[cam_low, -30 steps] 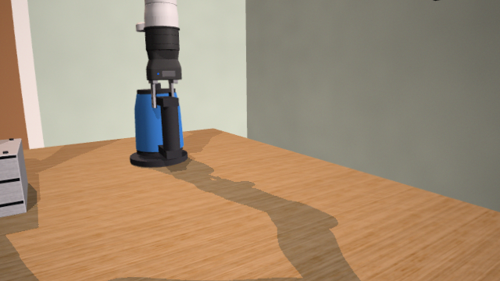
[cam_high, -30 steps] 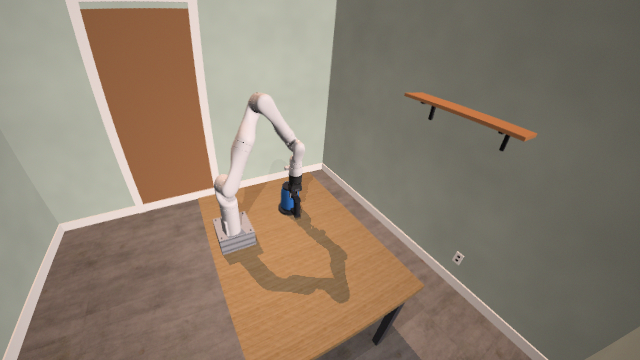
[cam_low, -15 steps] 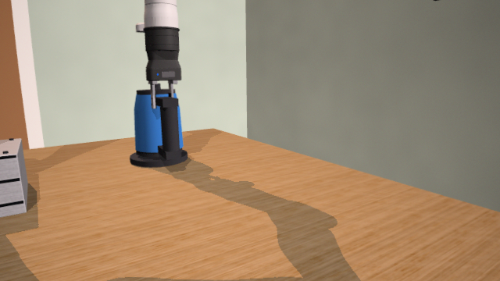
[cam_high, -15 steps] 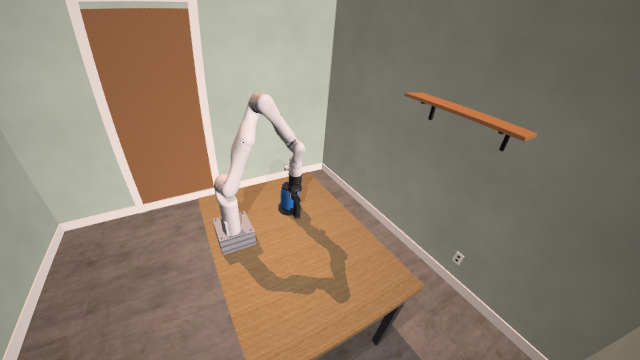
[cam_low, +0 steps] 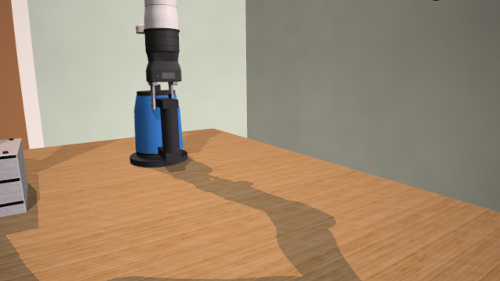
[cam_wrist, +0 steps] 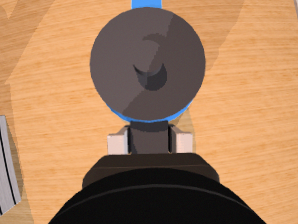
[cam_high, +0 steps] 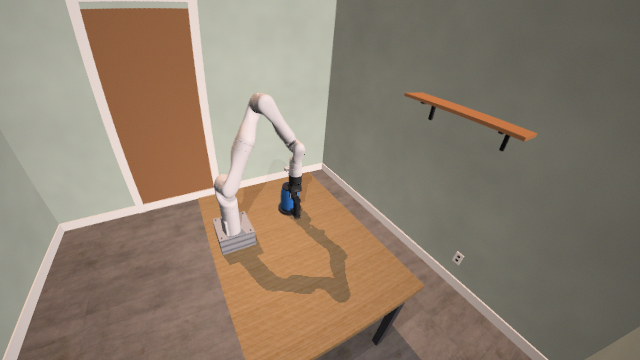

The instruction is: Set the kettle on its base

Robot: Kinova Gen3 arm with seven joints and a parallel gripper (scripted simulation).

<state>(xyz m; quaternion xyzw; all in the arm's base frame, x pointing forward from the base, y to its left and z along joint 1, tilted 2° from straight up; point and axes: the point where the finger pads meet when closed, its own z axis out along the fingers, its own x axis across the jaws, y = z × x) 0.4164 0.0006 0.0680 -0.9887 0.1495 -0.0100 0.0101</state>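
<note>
Right now the blue kettle is 1 cm ahead of my hand, 3 cm to the left of it and 5 cm below it. Round my hand: round black base 2 cm ahead, 7 cm to the left, 15 cm below.
</note>
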